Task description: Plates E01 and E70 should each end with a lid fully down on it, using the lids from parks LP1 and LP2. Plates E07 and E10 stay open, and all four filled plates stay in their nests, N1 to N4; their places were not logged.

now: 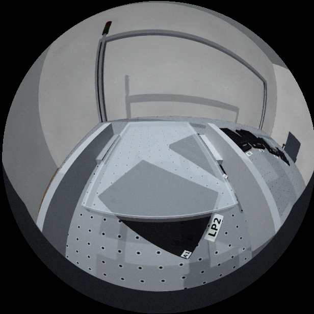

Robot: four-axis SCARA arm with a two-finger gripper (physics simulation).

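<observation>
My gripper point(158, 128) is shut on a clear, pale lid point(155, 175), with one finger along each side. The lid is above the perforated deck and looks level. Below it is the black lid park LP2 point(170, 236), turned at an angle to the lid. Its front corner shows past the lid's near edge, with an A1 tag, and the rest shows grey through the lid. The LP2 label point(214, 227) lies beside it. Several black nests or plates point(245, 141) show at the far right, beyond the right finger. Their labels are too small to read, and LP1 cannot be made out.
The perforated deck point(107, 252) extends under the lid and out to the right. A grey frame point(101, 80) stands behind it, with a signal light point(107, 28) on its left post. A dark panel point(292, 145) stands at the far right edge. Part of a small white tag shows by the right finger.
</observation>
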